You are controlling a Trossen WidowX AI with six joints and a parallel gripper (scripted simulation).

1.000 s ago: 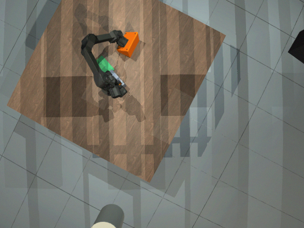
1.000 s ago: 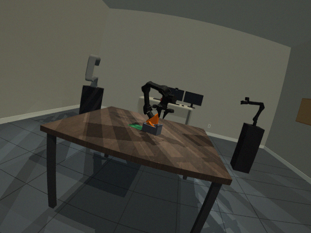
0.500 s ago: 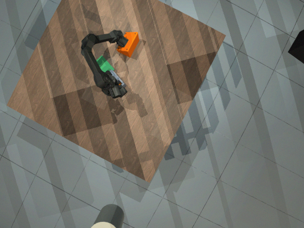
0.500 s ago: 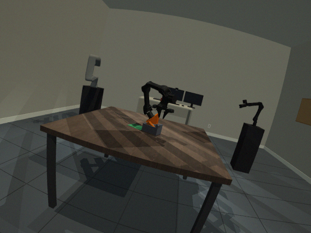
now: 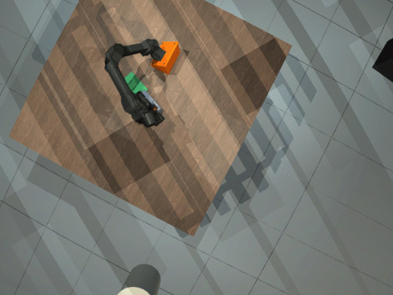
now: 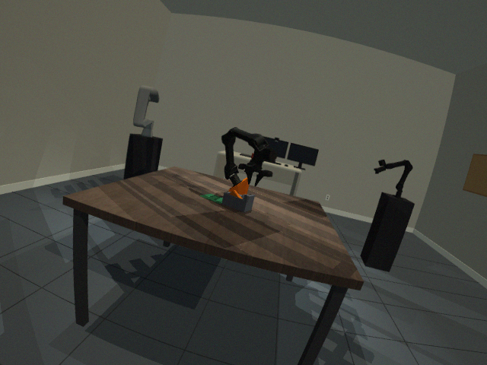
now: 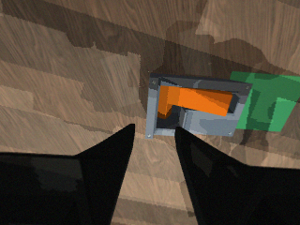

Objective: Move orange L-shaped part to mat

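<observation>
Now: gripper tip 100 mm above the orange L-shaped part, 40 mm to the left of it and 20 mm past it. From my gripper tip the other things lie so: green mat: 210 mm to the right, 160 mm below, 60 mm behind; then tray: 160 mm below, 60 mm to the right, 20 mm behind.
</observation>
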